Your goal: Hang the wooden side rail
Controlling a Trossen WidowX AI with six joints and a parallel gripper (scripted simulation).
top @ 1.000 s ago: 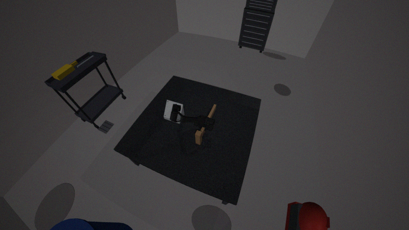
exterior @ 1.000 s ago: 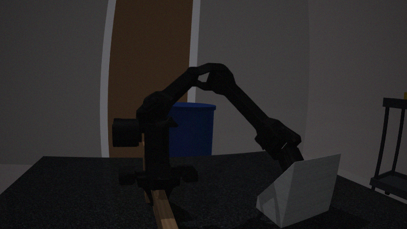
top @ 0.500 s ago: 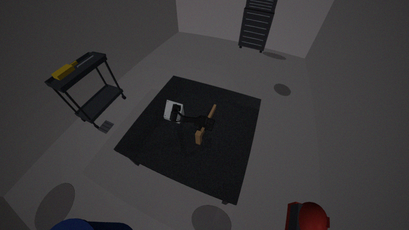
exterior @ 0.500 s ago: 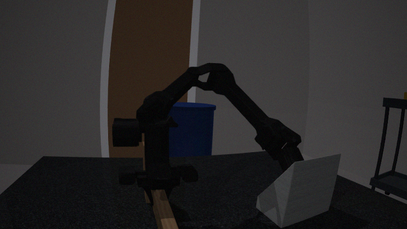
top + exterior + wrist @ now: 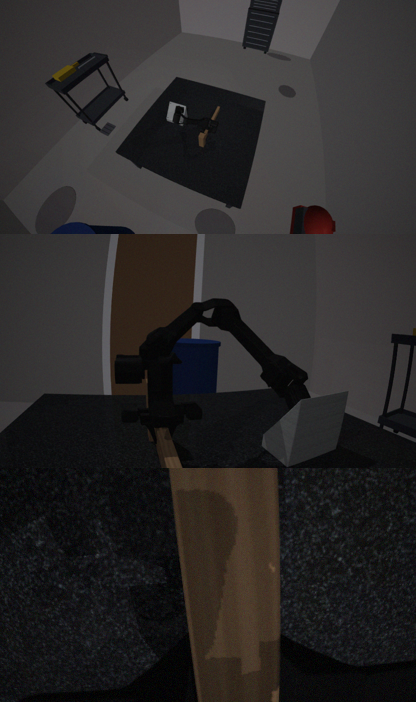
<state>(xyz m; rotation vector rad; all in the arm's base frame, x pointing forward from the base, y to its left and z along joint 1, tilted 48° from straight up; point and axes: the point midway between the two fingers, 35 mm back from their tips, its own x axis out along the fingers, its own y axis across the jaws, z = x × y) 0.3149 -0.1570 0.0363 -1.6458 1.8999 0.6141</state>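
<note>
The wooden headboard post is 10 mm behind my gripper tip, 120 mm to the right of it and 40 mm above it.
</note>
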